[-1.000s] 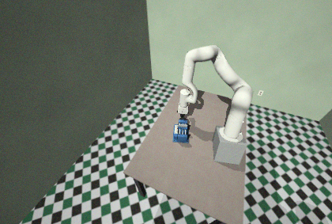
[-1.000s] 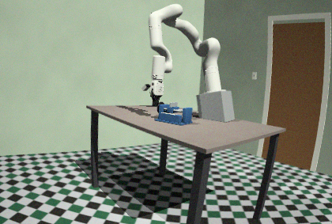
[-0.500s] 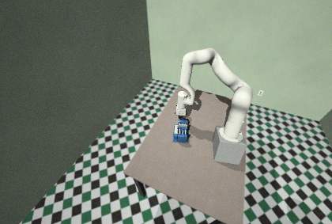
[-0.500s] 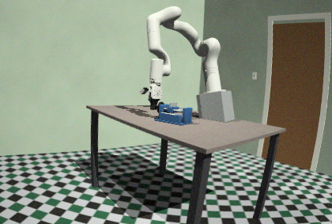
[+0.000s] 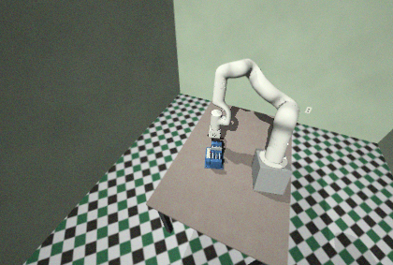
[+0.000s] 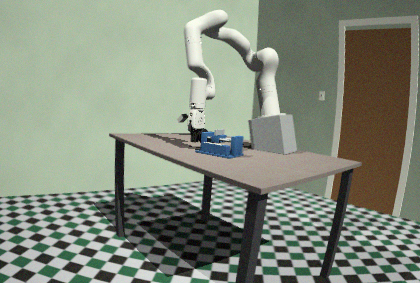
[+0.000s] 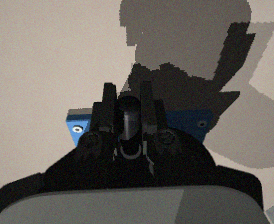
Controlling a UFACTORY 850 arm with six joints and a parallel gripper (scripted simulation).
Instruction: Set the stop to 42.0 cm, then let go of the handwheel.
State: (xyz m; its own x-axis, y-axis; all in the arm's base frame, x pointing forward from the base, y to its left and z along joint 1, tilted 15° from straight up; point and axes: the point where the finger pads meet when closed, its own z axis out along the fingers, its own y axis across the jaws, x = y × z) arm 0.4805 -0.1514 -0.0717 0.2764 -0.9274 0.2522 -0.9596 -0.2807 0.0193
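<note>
My gripper is now 50 mm past the stop block, 130 mm to the right of it and 30 mm below it.
</note>
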